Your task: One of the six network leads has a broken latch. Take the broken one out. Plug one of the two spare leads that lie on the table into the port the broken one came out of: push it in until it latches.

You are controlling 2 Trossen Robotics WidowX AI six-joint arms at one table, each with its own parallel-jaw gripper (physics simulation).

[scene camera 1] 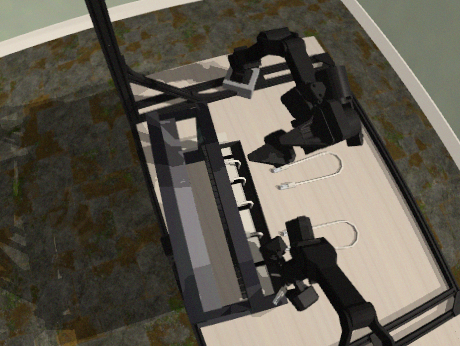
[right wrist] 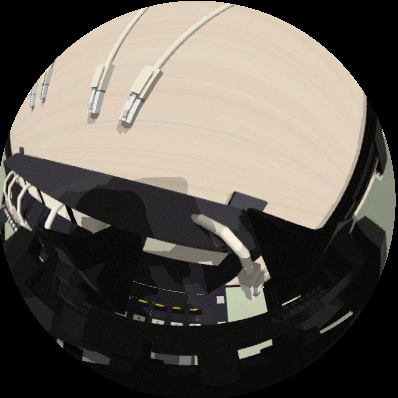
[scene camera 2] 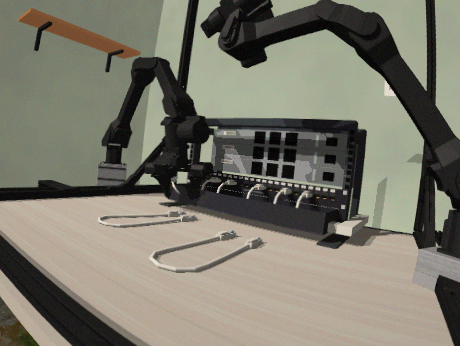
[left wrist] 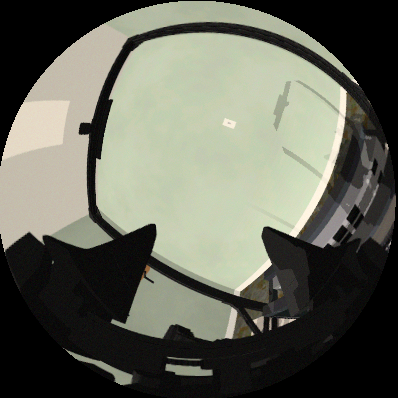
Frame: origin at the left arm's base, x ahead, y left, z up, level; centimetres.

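Seen in the pictures: left gripper, fingertip midpoint: [scene camera 1: 262,150] [left wrist: 211,231]; right gripper, fingertip midpoint: [scene camera 1: 276,279] [right wrist: 198,214] [scene camera 2: 180,199]; left arm's base at its link origin: [scene camera 1: 241,75]; right arm's base at its link origin: [scene camera 2: 113,163].
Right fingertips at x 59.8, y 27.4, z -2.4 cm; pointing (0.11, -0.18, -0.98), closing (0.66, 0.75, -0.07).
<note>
Offsets run from my right fingertips to a thing's middle. "spot": to the spot under its first point. Level surfaces: height alone.
The loose lead's plug @(spot: dx +4.8, dy +1.1, dz +5.3 cm) [scene camera 1: 279,296] [right wrist: 253,285] is out of the port row, beside the finger at the right of the right wrist view; its cable bends over the rack's front bar. I cannot make out its latch. My right gripper [scene camera 1: 287,275] [scene camera 2: 181,186] [right wrist: 198,214] is open, low over that bar. My left gripper [scene camera 1: 255,156] [left wrist: 211,231] is open and empty, away from the leads. Several white leads @(dx -23.1, dy -16.1, dz +2.5 cm) [scene camera 1: 242,180] @(spot: dx -15.8, dy -15.4, dz +5.7 cm) [scene camera 2: 258,189] [right wrist: 20,202] stay in the rack. Two spare leads lie U-shaped on the table: one @(spot: dx -40.9, dy +11.3, dz -2.1 cm) [scene camera 1: 341,162] [scene camera 2: 180,270], another [scene camera 1: 356,235] [scene camera 2: 120,224] [right wrist: 146,82].
The rack's front bar [scene camera 2: 270,216] [right wrist: 165,200] runs before the ports. Yellow-marked ports show behind it in the right wrist view. A black frame borders the table @(dz -2.6 cm) [scene camera 1: 400,200]. In scene camera 1 the right arm overhangs part of the lower spare lead.
</note>
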